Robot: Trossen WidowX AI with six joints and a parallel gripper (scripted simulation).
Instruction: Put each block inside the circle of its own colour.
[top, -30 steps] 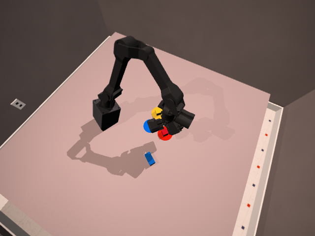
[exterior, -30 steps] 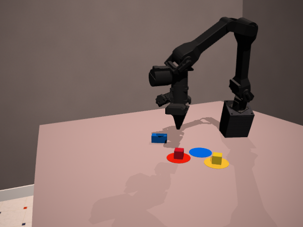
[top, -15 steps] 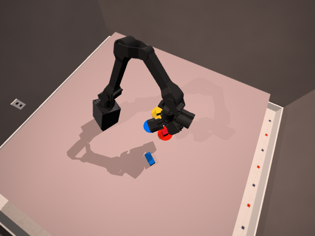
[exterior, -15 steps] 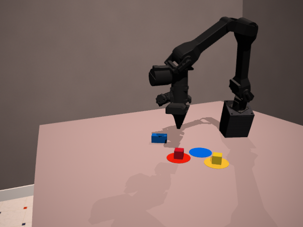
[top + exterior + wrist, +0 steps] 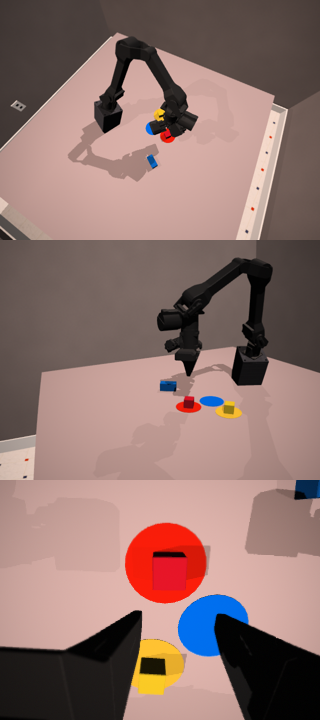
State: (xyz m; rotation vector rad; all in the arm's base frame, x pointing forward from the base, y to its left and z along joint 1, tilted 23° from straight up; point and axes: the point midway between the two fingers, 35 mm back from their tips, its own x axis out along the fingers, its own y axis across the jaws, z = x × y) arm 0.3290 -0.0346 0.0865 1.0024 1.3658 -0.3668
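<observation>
My hand is 170 mm to the left of the blue block, 140 mm above it and 30 mm past it. Round my hand: blue circle 160 mm below, 100 mm behind, 20 mm to the left; then red block 140 mm below; then red circle 160 mm below.
</observation>
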